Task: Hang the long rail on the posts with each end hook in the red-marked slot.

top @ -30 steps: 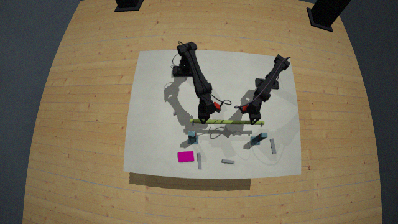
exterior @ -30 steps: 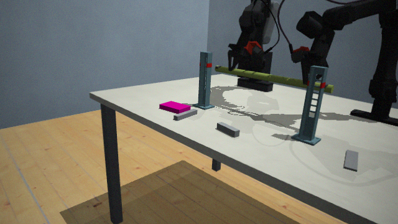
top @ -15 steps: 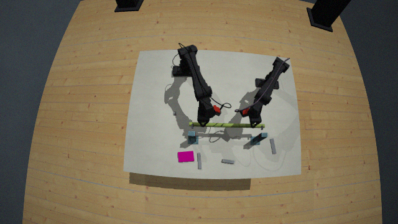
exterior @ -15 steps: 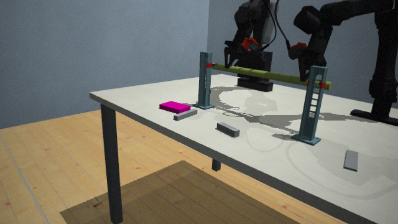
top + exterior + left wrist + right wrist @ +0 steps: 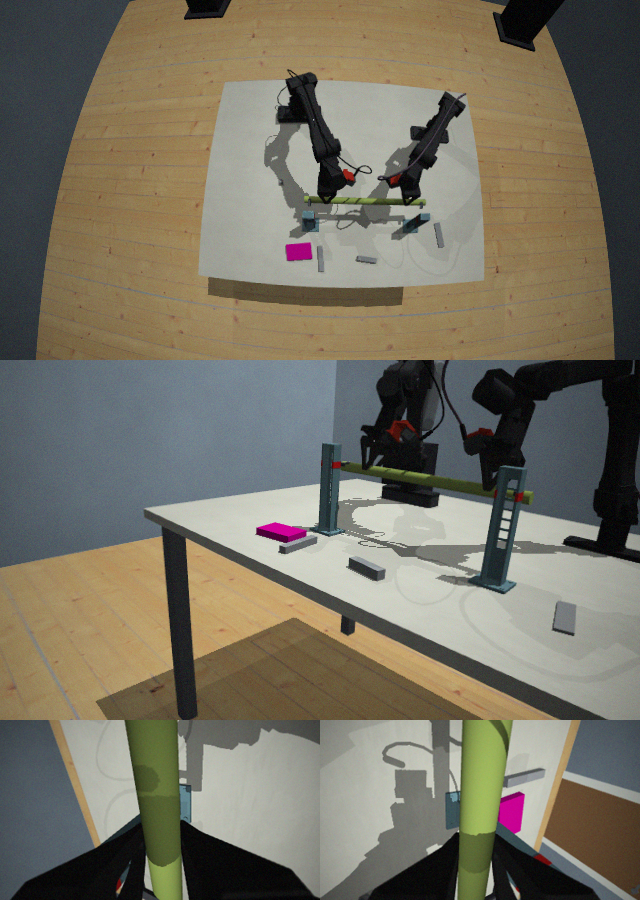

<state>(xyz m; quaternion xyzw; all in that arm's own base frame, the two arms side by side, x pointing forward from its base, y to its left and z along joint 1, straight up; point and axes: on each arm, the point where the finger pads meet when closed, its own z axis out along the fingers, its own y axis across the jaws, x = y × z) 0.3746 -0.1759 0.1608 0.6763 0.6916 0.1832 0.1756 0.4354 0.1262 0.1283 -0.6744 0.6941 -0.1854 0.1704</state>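
My right hand is 15 cm to the right of the green rail. Round my right hand: magenta block: 20 cm ahead, 15 cm below, 8 cm to the right.
The green rail lies 15 cm to the right of my left hand and 3 cm ahead of it. Also, from my left hand: magenta block 39 cm to the right, 23 cm ahead, 15 cm below.
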